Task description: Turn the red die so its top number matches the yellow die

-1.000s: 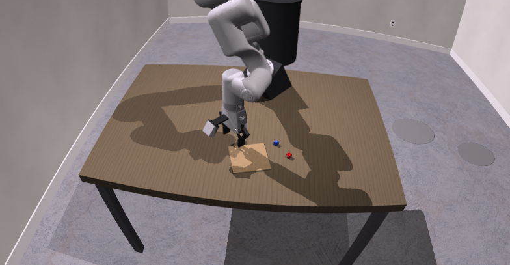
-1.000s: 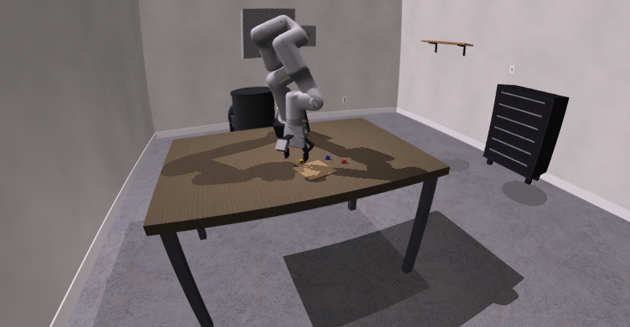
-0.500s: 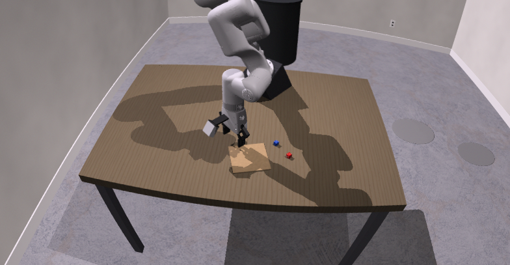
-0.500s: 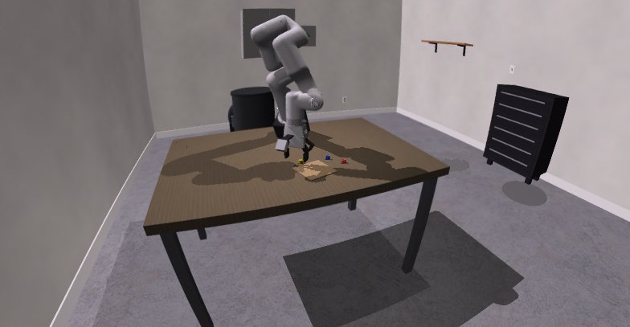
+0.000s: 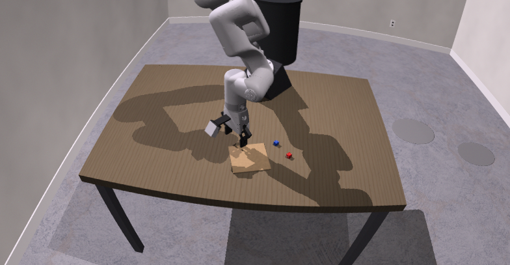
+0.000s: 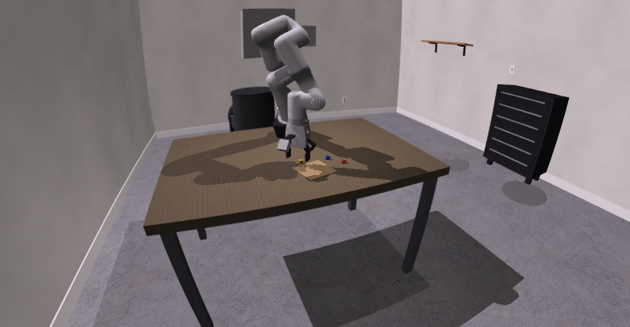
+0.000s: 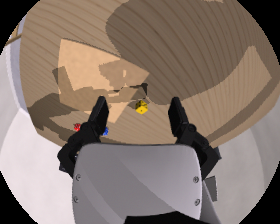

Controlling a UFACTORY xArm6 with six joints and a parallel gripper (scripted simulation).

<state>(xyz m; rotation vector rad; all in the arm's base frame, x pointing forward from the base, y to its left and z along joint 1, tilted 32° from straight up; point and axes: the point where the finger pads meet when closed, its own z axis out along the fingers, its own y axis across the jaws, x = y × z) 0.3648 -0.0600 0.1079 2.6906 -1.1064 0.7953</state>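
Right now my hand is 40 mm above the yellow die, 30 mm past it and 20 mm to the right of it. The rest, counted from my hand: red die (200 mm to the left, 50 mm ahead, 40 mm below); tan mat (60 mm ahead, 50 mm to the left, 40 mm below); blue die (160 mm to the left, 40 mm below, 20 mm behind).
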